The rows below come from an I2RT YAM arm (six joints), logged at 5 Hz.
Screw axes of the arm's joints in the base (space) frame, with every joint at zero. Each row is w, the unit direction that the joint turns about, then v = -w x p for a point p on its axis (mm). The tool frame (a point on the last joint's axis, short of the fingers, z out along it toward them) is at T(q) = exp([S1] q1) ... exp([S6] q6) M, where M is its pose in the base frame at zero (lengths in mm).
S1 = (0, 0, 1, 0.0, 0.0, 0.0)
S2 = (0, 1, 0, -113.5, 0.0, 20.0)
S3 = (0, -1, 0, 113.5, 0.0, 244.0)
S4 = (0, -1, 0, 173.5, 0.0, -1.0)
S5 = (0, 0, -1, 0.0, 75.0, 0.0)
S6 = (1, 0, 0, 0.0, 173.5, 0.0)
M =
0 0 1 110.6
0 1 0 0.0
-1 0 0 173.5
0 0 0 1
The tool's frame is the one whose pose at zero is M.
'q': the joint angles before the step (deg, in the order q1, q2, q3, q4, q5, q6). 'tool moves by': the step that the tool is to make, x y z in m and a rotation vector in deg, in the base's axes. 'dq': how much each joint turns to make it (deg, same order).
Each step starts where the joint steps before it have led.
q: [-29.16, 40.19, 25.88, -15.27, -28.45, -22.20]
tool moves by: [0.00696, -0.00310, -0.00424, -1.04, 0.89, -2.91]
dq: [0.99, 2.37, -0.37, 2.83, 4.06, 0.85]
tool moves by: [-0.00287, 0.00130, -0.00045, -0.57, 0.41, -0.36]
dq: [0.07, -1.04, -0.21, -1.10, 0.72, -0.43]
